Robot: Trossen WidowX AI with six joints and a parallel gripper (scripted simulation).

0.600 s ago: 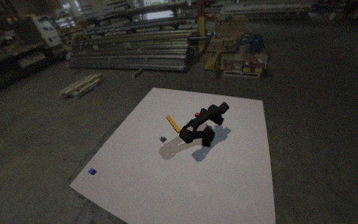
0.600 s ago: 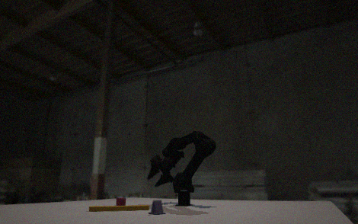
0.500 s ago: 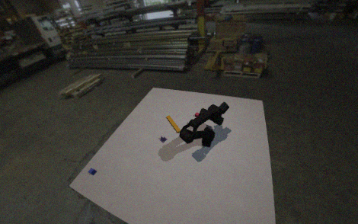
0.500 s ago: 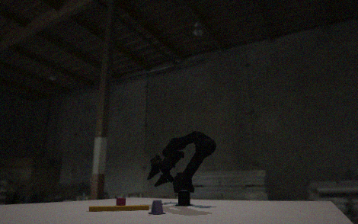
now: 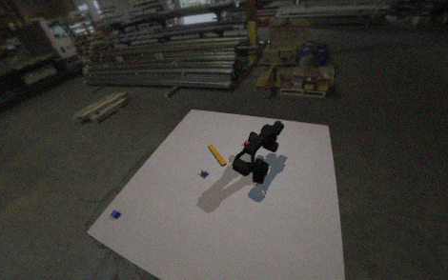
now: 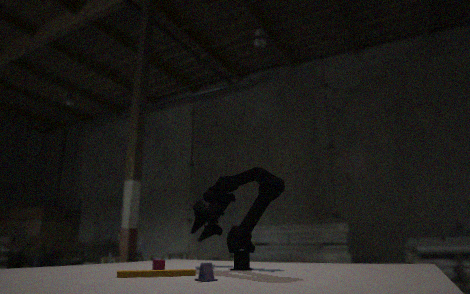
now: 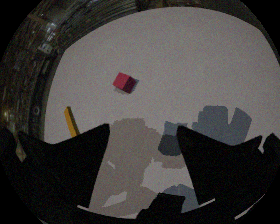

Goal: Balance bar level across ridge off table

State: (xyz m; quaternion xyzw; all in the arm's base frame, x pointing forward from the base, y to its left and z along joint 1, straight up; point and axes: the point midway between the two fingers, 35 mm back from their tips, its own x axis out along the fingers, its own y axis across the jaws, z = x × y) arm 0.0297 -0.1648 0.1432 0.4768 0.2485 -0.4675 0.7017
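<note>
Right now the yellow bar is 29 cm ahead of my gripper tip, 7 cm to the left of it and 11 cm below it. The rest, counted from my gripper tip: small blue cube: 70 cm ahead, 68 cm to the left, 10 cm below; small red cube: 10 cm ahead, 9 cm to the right, 10 cm below.
</note>
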